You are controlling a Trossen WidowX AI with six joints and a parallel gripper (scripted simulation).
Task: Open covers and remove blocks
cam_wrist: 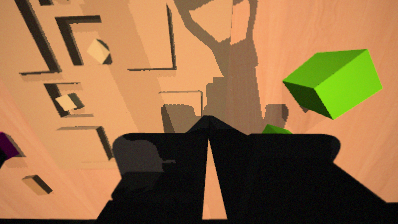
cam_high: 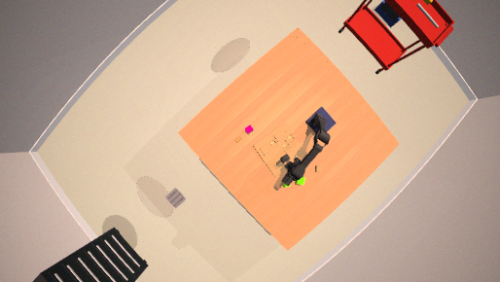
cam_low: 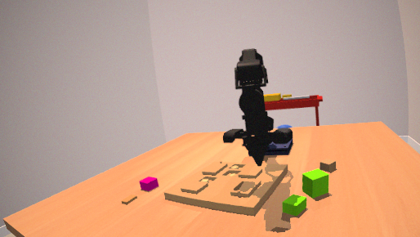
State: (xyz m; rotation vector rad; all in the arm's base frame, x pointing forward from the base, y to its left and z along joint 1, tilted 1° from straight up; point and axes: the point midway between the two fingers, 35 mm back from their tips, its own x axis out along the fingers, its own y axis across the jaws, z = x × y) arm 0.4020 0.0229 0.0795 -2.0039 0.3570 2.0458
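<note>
Right now my gripper tip is 11 cm to the left of the tan puzzle board, 7 cm past it and 6 cm above it. Also, from my gripper tip: magenta block: 39 cm to the right, 7 cm below, 4 cm behind; small green block: 11 cm ahead, 9 cm to the left, 7 cm below; large green block: 15 cm to the left, 6 cm below, 3 cm ahead.
</note>
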